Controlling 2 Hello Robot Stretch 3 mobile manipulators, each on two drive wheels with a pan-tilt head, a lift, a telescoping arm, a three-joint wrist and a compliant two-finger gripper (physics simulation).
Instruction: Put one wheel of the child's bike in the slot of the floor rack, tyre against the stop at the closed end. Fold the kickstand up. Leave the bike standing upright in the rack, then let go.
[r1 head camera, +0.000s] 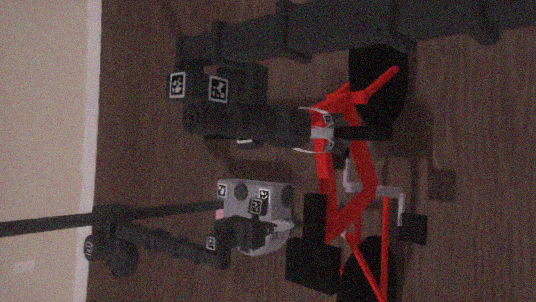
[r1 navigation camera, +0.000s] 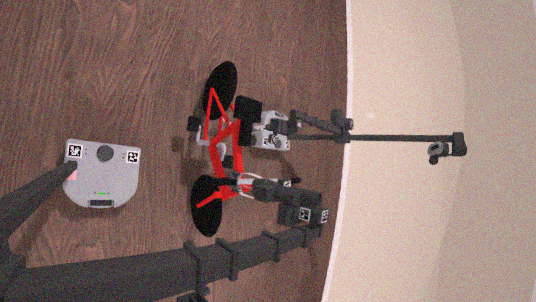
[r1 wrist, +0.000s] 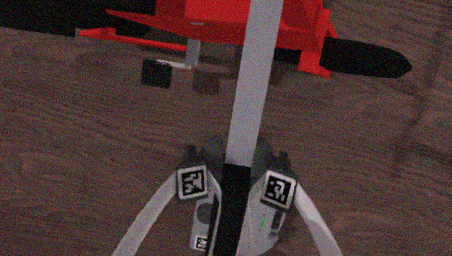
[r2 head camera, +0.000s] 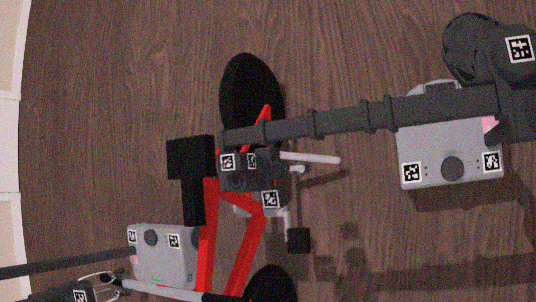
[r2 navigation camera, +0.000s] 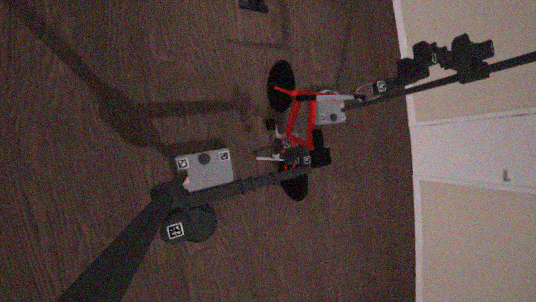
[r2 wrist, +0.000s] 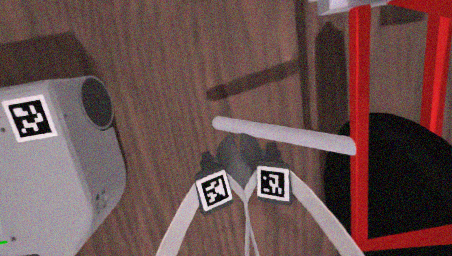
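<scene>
The child's red bike (r1 head camera: 367, 172) (r1 navigation camera: 215, 150) (r2 head camera: 210, 235) (r2 navigation camera: 292, 117) stands upright. r1's gripper (r1 head camera: 339, 134) (r1 wrist: 238, 154) (r2 head camera: 116, 282) is shut on the handlebar (r1 head camera: 322, 132) (r1 wrist: 252, 95) (r2 head camera: 165, 291), beside its black grip. The grey kickstand (r2 head camera: 312, 158) (r2 wrist: 285, 135) sticks out sideways near the rear wheel (r2 head camera: 252, 95). r2's gripper (r2 wrist: 241, 152) is shut and empty, its pads close to the kickstand's free end; whether they touch cannot be told. Part of the dark floor rack (r2 navigation camera: 253, 6) shows at the top edge, apart from the front wheel (r2 navigation camera: 281, 85).
r2's base (r2 head camera: 450, 150) (r2 navigation camera: 205, 170) stands on the kickstand side of the bike, r1's base (r1 navigation camera: 102, 172) (r2 head camera: 162, 255) on the other. r2's arm (r2 head camera: 340, 120) reaches over the rear of the bike, by the black seat (r2 head camera: 190, 155). r1's arm (r1 navigation camera: 150, 260) passes the front wheel (r1 navigation camera: 207, 210).
</scene>
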